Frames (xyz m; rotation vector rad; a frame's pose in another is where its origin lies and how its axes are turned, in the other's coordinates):
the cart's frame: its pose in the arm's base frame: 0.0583 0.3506 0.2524 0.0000 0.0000 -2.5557
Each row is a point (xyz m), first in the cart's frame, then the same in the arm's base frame.
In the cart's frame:
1: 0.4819 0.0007 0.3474
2: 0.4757 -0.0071 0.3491
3: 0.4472 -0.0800 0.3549
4: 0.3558 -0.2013 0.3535
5: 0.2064 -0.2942 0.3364
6: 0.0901 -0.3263 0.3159
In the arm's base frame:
1: -0.3428 0.0836 0.5998
2: -0.3420 0.0935 0.6015
3: -0.3586 0.1700 0.6073
4: -0.3495 0.3216 0.6059
5: -0.2764 0.4816 0.5888
6: -0.1972 0.5727 0.5683

